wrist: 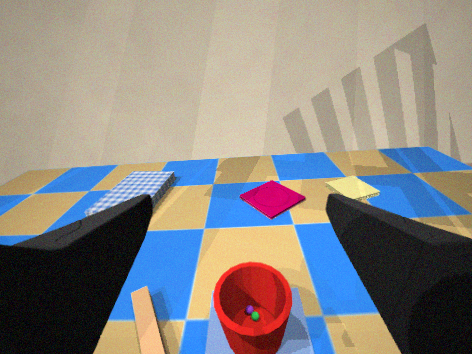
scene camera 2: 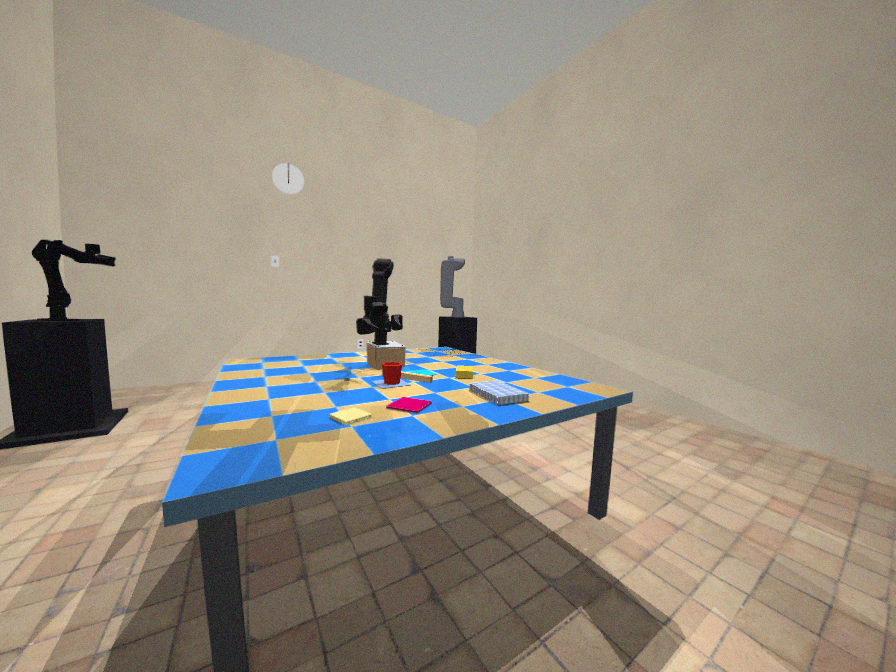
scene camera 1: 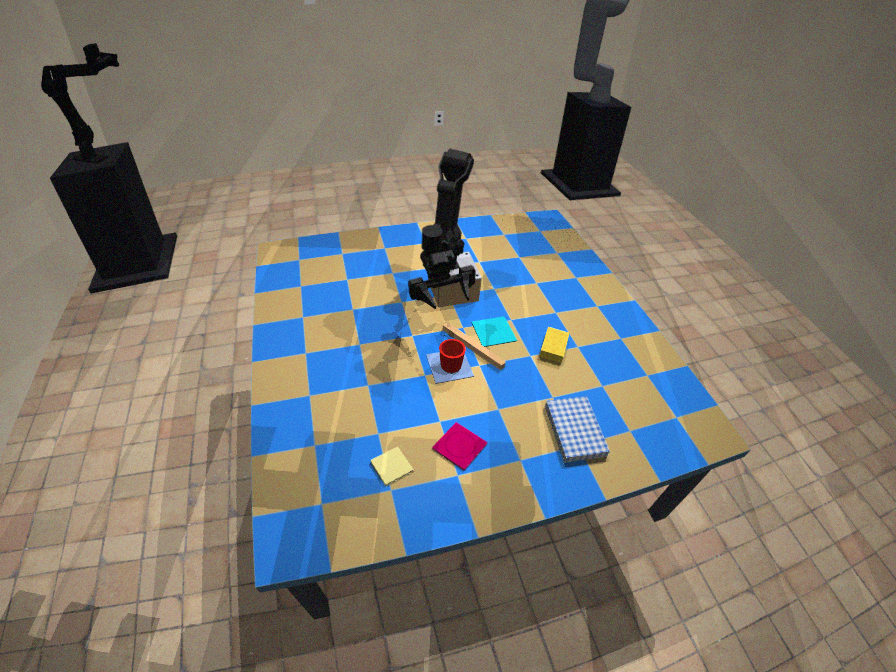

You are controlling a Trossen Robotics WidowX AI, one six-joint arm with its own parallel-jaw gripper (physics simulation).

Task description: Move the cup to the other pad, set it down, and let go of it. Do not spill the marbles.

Labels:
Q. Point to a red cup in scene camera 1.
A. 452,351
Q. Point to a red cup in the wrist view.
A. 263,287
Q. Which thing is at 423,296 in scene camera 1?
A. The gripper.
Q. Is the gripper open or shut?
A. Open.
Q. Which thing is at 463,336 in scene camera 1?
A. A wooden bar.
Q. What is the gripper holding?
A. Nothing.

